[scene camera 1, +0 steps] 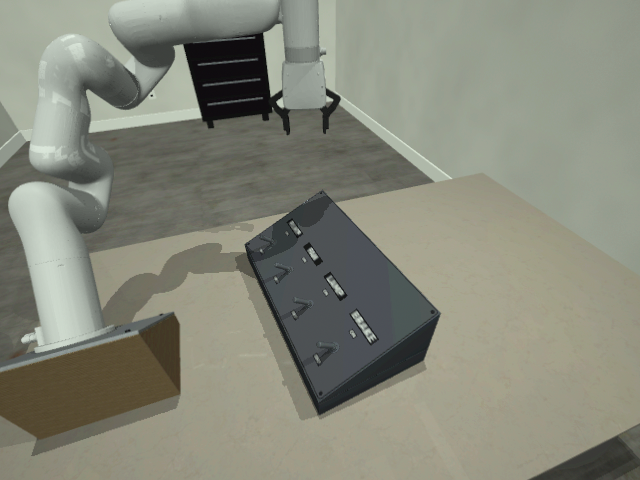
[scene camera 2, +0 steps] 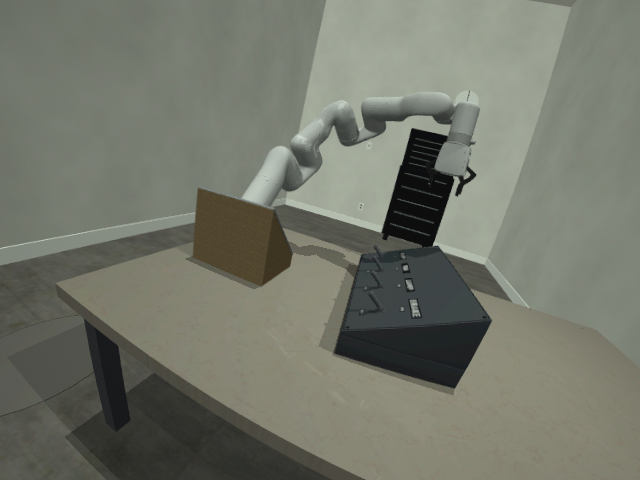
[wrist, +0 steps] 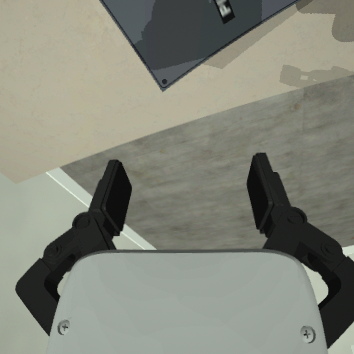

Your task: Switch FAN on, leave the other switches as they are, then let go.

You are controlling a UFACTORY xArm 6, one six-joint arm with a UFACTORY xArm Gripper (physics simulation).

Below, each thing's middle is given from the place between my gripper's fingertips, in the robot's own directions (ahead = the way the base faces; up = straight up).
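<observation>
My hand is 270 mm above the dark sloped switch box (scene camera 1: 381,324), 40 mm past it and 250 mm to the left of it.
</observation>
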